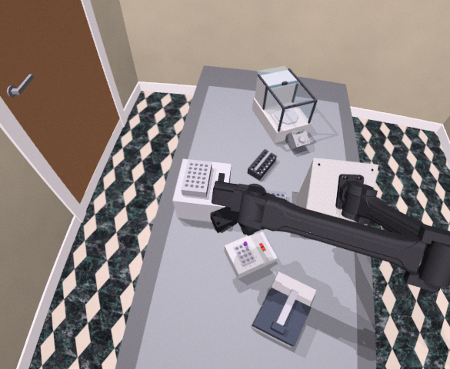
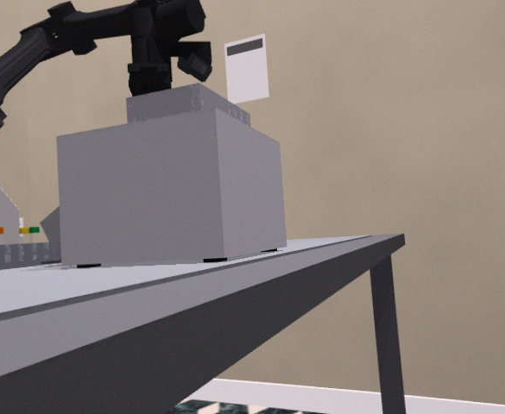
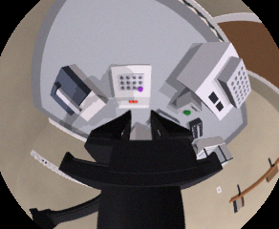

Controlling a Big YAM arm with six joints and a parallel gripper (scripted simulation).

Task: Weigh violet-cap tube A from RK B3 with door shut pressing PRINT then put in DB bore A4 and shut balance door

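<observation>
Now: hand 15 cm past the balance door and 71 cm to the left of it. From my hand the other things lie so: tube rack RK: 12 cm behind, 18 cm to the right, 20 cm below; dry block DB: 3 cm behind, 1 cm to the left, 18 cm below; black magnet block MG: 7 cm behind, 38 cm to the right, 19 cm below.
</observation>
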